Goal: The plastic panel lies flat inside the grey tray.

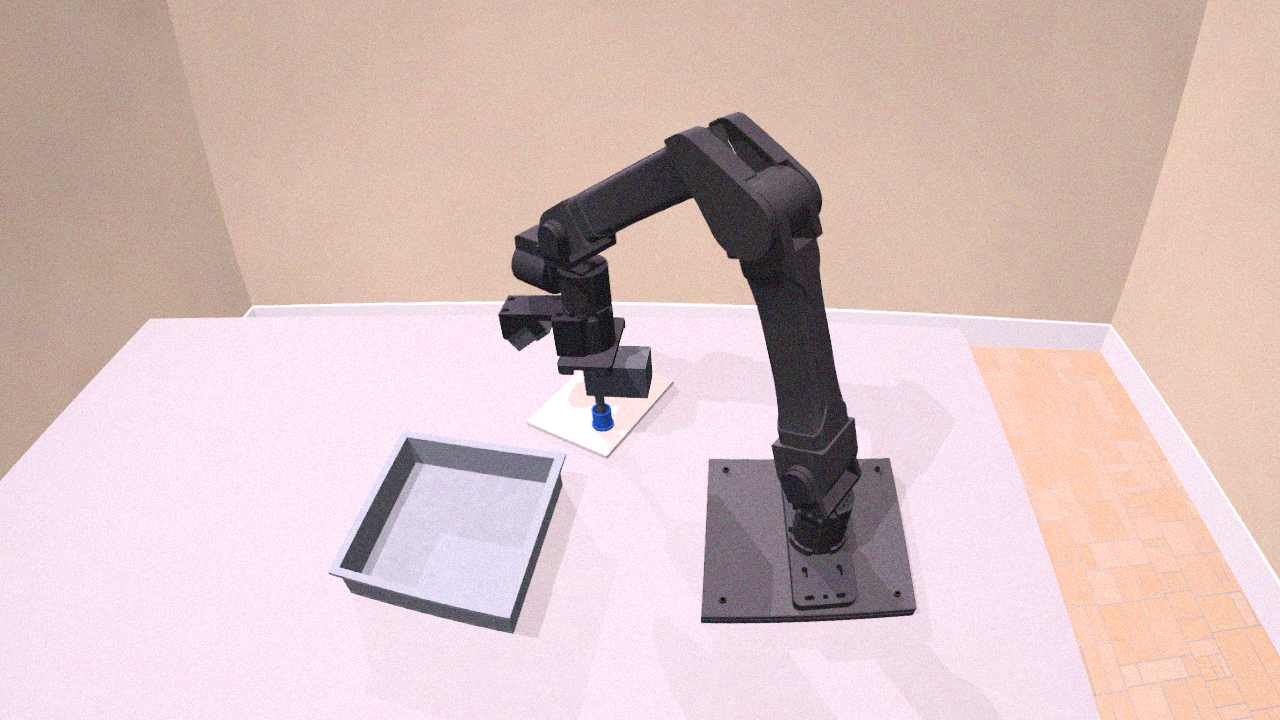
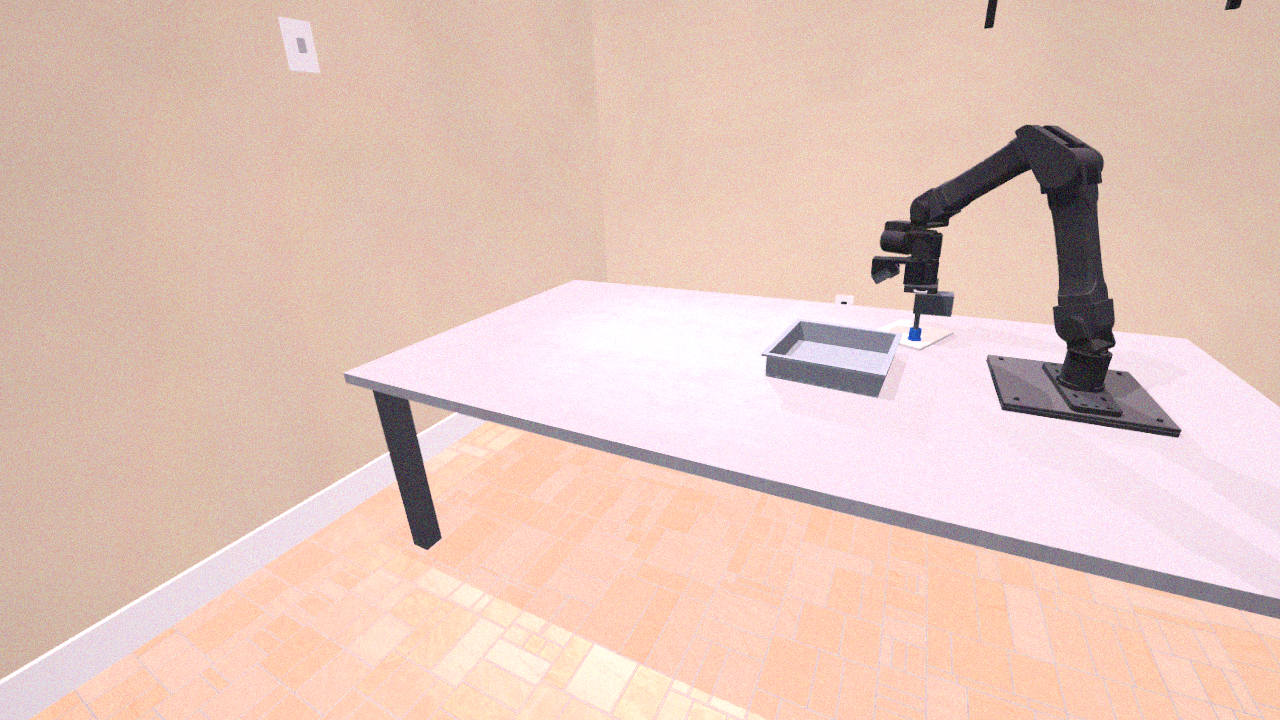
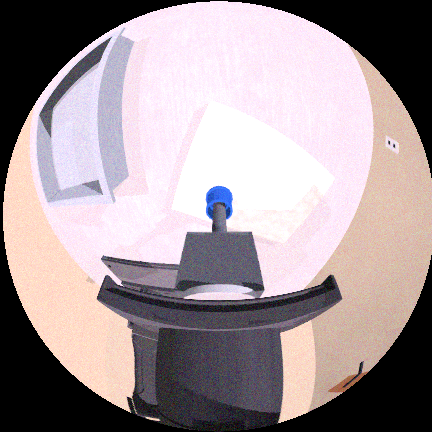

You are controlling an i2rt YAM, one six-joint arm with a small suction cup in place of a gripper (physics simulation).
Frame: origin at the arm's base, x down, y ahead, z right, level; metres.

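Seen in the pictures: hand at its tool point: (image 1: 604, 430) (image 2: 913, 343) (image 3: 218, 192); arm's base at its link origin: (image 1: 816, 538) (image 2: 1077, 389) (image 3: 152, 290).
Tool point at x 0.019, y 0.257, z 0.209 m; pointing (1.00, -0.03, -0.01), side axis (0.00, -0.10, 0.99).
Offsets run from my tool point to a thing's middle.
The white plastic panel @(dx -0.007, dy +0.007, dz +0.048 m) (image 1: 630, 407) (image 2: 929, 339) (image 3: 257, 169) lies flat on the table behind and to the right of the grey tray @(dx -0.029, dy +0.162, dz -0.206 m) (image 1: 366, 522) (image 2: 823, 375) (image 3: 114, 132). The tray is square, open-topped and has nothing in it. My gripper, the blue suction cup (image 1: 602, 419) (image 2: 913, 333) (image 3: 219, 201), points straight down and sits on the panel's top face near the edge that faces the tray. The cup's rim appears to touch the panel. The panel is level with the table.
The arm's dark base plate (image 1: 745, 543) stands to the right of the tray. The table's near edge (image 2: 680, 460) is far from the tray. A wall socket (image 2: 845, 300) (image 3: 391, 144) is on the wall behind the table.
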